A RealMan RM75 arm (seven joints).
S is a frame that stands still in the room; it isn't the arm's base.
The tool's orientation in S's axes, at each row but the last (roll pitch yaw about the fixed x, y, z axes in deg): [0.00, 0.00, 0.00]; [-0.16, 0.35, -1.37]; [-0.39, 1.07, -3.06]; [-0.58, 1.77, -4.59]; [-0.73, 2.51, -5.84]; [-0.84, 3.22, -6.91]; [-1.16, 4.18, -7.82]
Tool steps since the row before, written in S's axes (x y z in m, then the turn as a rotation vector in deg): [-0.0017, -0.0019, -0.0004, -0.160, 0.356, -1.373]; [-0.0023, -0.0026, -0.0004, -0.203, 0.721, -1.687]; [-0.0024, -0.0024, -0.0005, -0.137, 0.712, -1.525]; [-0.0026, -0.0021, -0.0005, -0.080, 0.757, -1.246]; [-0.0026, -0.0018, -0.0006, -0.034, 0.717, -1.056]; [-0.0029, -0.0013, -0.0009, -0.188, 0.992, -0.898]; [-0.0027, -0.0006, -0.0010, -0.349, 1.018, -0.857]
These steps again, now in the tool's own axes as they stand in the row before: [-0.0017, -0.0019, -0.0004, -0.160, 0.356, -1.373]; [-0.0022, -0.0027, -0.0004, -0.210, 0.721, -1.686]; [-0.0023, -0.0025, -0.0006, -0.146, 0.714, -1.523]; [-0.0024, -0.0023, -0.0006, -0.102, 0.761, -1.242]; [-0.0024, -0.0020, -0.0007, -0.060, 0.723, -1.051]; [-0.0027, -0.0016, -0.0011, -0.255, 0.975, -0.900]; [-0.0025, -0.0009, -0.0012, -0.421, 0.979, -0.870]
